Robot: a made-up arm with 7 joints. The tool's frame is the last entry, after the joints.
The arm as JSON. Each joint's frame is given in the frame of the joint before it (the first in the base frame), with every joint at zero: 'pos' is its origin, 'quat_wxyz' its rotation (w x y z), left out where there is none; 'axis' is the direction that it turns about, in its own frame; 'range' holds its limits. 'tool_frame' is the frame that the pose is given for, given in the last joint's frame.
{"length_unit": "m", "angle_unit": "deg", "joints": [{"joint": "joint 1", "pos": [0.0, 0.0, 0.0], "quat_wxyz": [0.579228, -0.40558, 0.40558, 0.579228], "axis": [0.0, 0.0, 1.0], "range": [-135.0, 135.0]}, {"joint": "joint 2", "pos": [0.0, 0.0, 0.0], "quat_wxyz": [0.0, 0.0, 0.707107, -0.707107], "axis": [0.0, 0.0, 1.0], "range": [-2.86, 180.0]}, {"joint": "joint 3", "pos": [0.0, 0.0, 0.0], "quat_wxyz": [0.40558, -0.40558, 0.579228, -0.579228], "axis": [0.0, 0.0, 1.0], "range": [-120.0, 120.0]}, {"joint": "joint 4", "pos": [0.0, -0.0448, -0.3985], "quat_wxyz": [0.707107, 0.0, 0.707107, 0.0], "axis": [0.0, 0.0, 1.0], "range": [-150.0, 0.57]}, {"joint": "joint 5", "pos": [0.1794, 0.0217, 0.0], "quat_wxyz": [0.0, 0.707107, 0.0, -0.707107], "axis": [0.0, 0.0, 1.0], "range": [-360.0, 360.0]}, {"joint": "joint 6", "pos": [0.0, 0.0, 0.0], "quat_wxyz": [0.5, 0.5, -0.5, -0.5], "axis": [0.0, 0.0, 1.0], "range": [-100.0, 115.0]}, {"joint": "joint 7", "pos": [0.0, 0.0, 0.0], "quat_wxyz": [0.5, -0.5, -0.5, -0.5], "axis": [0.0, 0.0, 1.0], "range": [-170.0, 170.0]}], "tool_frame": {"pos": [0.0, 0.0, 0.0], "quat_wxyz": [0.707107, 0.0, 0.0, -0.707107]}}
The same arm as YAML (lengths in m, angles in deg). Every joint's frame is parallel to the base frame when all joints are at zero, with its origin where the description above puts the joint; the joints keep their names.
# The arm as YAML. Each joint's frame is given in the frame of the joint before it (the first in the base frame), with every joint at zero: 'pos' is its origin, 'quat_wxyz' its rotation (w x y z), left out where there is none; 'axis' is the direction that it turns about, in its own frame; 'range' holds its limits. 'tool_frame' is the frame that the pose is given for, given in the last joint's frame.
length_unit: m
angle_unit: deg
joints:
  - joint: joint 1
    pos: [0.0, 0.0, 0.0]
    axis: [0.0, 0.9397, 0.342]
    range: [-135.0, 135.0]
  - joint: joint 2
    pos: [0.0, 0.0, 0.0]
    axis: [1.0, 0.0, 0.0]
    range: [-2.86, 180.0]
  - joint: joint 3
    pos: [0.0, 0.0, 0.0]
    axis: [0.0, 0.0, 1.0]
    range: [-120.0, 120.0]
  - joint: joint 4
    pos: [0.0448, 0.0, -0.3985]
    axis: [0.0, 1.0, 0.0]
    range: [-150.0, 0.57]
  - joint: joint 5
    pos: [-0.0217, 0.0, -0.1794]
    axis: [0.0, 0.0, 1.0]
    range: [-360.0, 360.0]
  - joint: joint 6
    pos: [0.0, 0.0, 0.0]
    axis: [0.0, 1.0, 0.0]
    range: [-100.0, 115.0]
  - joint: joint 7
    pos: [0.0, 0.0, 0.0]
    axis: [0.0, 0.0, 1.0]
    range: [-170.0, 170.0]
tool_frame:
  pos: [0.0, 0.0, 0.0]

